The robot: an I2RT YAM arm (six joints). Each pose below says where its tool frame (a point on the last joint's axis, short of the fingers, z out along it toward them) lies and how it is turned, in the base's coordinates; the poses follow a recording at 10 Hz.
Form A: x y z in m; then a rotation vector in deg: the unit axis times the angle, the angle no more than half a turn.
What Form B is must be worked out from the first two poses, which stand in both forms.
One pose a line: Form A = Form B
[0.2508 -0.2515 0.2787 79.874 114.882 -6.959] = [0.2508 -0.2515 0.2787 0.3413 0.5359 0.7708 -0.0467]
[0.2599 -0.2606 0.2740 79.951 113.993 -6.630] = [0.2599 -0.2606 0.2740 0.3470 0.5379 0.7670 -0.0446]
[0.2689 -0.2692 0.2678 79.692 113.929 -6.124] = [0.2689 -0.2692 0.2678 0.3488 0.5367 0.7672 -0.0412]
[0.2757 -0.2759 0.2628 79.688 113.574 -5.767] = [0.2757 -0.2759 0.2628 0.3513 0.5373 0.7658 -0.0389]
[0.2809 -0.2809 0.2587 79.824 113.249 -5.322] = [0.2809 -0.2809 0.2587 0.3530 0.5386 0.7642 -0.0359]
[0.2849 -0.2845 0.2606 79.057 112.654 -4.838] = [0.2849 -0.2845 0.2606 0.3607 0.5354 0.7630 -0.0328]
